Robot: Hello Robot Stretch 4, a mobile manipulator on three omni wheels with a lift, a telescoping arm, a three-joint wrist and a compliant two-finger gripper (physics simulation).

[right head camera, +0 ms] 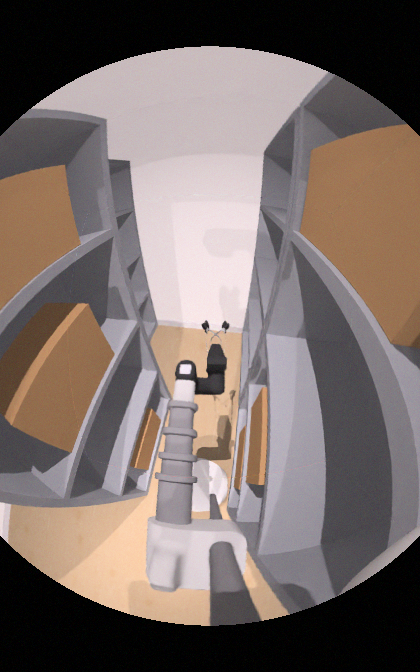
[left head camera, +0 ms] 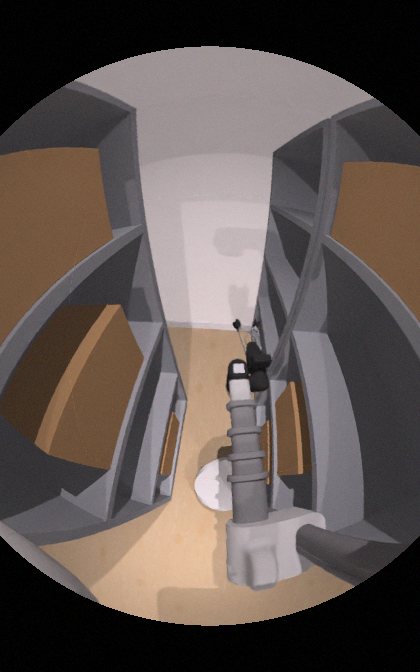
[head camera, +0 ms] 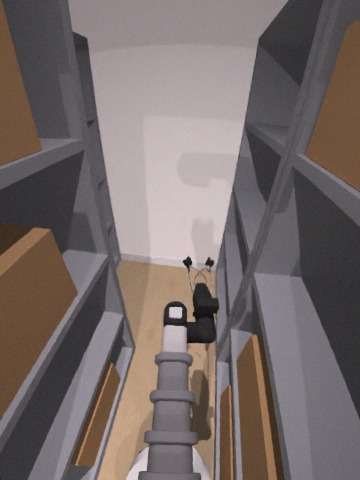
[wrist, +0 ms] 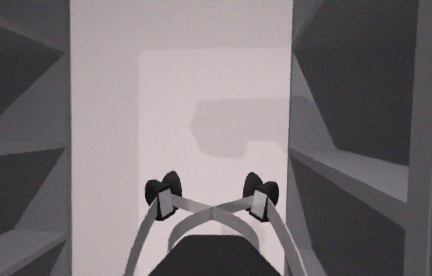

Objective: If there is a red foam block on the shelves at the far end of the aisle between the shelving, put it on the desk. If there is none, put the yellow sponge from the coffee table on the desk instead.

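Seen in the pictures: gripper, fingertip midpoint: [right head camera: 215, 321] [head camera: 198, 258] [wrist: 212, 187]; robot's base, link origin: [right head camera: 199, 483].
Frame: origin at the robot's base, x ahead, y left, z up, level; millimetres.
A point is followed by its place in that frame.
Observation:
My gripper [head camera: 199, 262] @[y -83, x 683, z 994 mm] [left head camera: 246, 325] [right head camera: 215, 326] @[y -83, x 683, z 994 mm] [wrist: 212, 187] @[y -83, x 683, z 994 mm] is open, its two fingertips wide apart with no object between them. It points down the aisle toward the end wall, nearer the right shelving. The far right shelves [head camera: 265, 132] @[y -371, x 1058, z 1420 mm] [left head camera: 292, 215] [wrist: 350, 162] @[y -444, x 1111, z 963 mm] and far left shelves [right head camera: 125, 212] @[y 655, x 1586, z 1393 mm] [wrist: 32, 147] @[y 665, x 1503, z 948 mm] stand at the aisle's end. No red foam block shows on their visible parts; their deeper insides are partly hidden. The yellow sponge, the coffee table and the desk do not show in these views.
Near shelving stands close on both sides, with brown boxes on the left [head camera: 37, 305] @[y 358, x 367, z 1090 mm] [left head camera: 95, 390] [right head camera: 65, 380] @[y 369, x 272, z 1124 mm] and right [head camera: 340, 110] @[y -317, x 540, z 1534 mm] [left head camera: 380, 205] [right head camera: 365, 225] @[y -291, x 325, z 1518 mm]. A pale wall [head camera: 175, 210] @[y 33, x 1682, z 659 mm] [wrist: 105, 125] @[y 463, x 1733, z 1043 mm] closes the aisle. The wooden floor [head camera: 145, 310] @[y 264, x 1093, z -28 mm] runs between the shelving.

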